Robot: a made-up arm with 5 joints. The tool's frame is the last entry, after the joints.
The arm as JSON. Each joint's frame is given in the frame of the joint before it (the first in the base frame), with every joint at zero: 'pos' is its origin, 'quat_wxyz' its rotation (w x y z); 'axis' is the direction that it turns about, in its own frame. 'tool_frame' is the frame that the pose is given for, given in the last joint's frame.
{
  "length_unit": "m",
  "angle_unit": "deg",
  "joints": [
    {
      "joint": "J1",
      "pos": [
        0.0,
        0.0,
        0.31
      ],
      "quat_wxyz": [
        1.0,
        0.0,
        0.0,
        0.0
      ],
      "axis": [
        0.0,
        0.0,
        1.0
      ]
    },
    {
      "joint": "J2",
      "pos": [
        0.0,
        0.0,
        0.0
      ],
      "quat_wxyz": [
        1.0,
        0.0,
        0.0,
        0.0
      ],
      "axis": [
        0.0,
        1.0,
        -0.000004
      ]
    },
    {
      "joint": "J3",
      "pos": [
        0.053,
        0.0,
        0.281
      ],
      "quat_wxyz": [
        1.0,
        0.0,
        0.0,
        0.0
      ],
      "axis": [
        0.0,
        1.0,
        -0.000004
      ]
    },
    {
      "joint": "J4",
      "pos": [
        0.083,
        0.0,
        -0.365
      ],
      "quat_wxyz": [
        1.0,
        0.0,
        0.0,
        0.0
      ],
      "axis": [
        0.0,
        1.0,
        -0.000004
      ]
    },
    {
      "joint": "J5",
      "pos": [
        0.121,
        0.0,
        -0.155
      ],
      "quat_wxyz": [
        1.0,
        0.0,
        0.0,
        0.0
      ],
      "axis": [
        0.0,
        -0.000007,
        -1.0
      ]
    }
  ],
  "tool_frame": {
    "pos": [
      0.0,
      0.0,
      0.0
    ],
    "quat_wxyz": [
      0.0,
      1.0,
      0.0,
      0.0
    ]
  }
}
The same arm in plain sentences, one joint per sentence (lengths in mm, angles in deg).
The arm has five revolute joints in a row. What follows holds with every joint at zero, and every direction is one of the base frame's.
The first joint lies 310 mm along +z from the base frame's origin and rotates about +z.
The second joint lies at the same point as the first joint and rotates about +y.
The third joint lies 53 mm along +x and 281 mm along +z from the second joint and rotates about +y.
The fourth joint lies 83 mm along +x and 365 mm along -z from the third joint and rotates about +y.
The fifth joint lies 121 mm along +x and 155 mm along -z from the fourth joint and rotates about -z.
The tool frame, which is the frame that the pose is given for, lies at the same point as the fifth joint; its axes are the base frame's turned by roll 180, pitch 0 and yaw 0 deg (as in URDF: about the fixed x, then y, then z).

